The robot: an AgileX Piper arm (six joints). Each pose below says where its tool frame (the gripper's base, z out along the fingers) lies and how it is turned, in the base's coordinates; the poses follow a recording.
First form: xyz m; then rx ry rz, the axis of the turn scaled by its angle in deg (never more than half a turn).
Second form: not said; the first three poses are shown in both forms.
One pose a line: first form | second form
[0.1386 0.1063 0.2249 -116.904 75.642 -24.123] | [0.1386 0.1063 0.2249 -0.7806 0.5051 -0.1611 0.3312]
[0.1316 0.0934 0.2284 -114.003 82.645 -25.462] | [0.1316 0.0934 0.2284 -0.7557 0.5479 -0.1688 0.3165]
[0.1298 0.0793 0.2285 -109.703 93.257 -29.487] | [0.1298 0.0793 0.2285 -0.7156 0.6083 -0.1924 0.2842]
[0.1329 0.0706 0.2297 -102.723 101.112 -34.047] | [0.1329 0.0706 0.2297 -0.6669 0.6564 -0.2210 0.2748]
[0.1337 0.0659 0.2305 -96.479 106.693 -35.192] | [0.1337 0.0659 0.2305 -0.6264 0.6927 -0.2285 0.2749]
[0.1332 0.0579 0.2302 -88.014 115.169 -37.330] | [0.1332 0.0579 0.2302 -0.5676 0.7427 -0.2407 0.2615]
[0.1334 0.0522 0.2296 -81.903 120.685 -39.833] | [0.1334 0.0522 0.2296 -0.5247 0.7731 -0.2552 0.2487]
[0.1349 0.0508 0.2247 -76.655 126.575 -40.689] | [0.1349 0.0508 0.2247 -0.4862 0.8028 -0.2581 0.2295]
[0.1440 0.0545 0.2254 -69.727 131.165 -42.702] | [0.1440 0.0545 0.2254 -0.4401 0.8278 -0.2695 0.2202]
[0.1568 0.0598 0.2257 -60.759 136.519 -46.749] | [0.1568 0.0598 0.2257 -0.3800 0.8538 -0.2924 0.2030]
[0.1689 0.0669 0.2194 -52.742 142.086 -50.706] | [0.1689 0.0669 0.2194 -0.3249 0.8753 -0.3124 0.1752]
